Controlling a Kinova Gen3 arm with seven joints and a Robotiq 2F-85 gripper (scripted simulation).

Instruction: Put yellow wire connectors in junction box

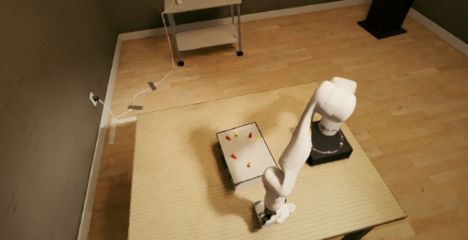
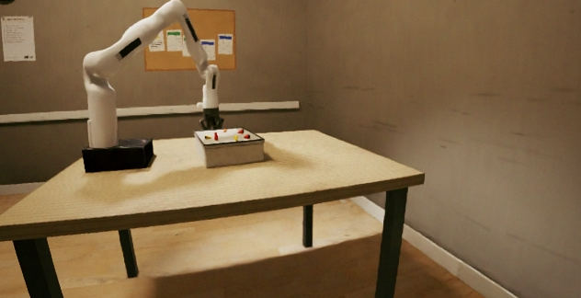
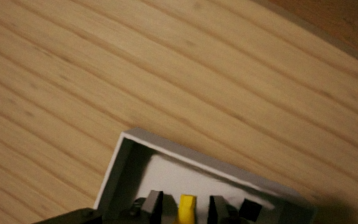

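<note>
Right now my hand is 2 cm short of the orange connector, 22 cm to the left of it and 6 cm below it. Round my hand: grey tool case 1 cm ahead, 30 cm to the right, 3 cm above.
</note>
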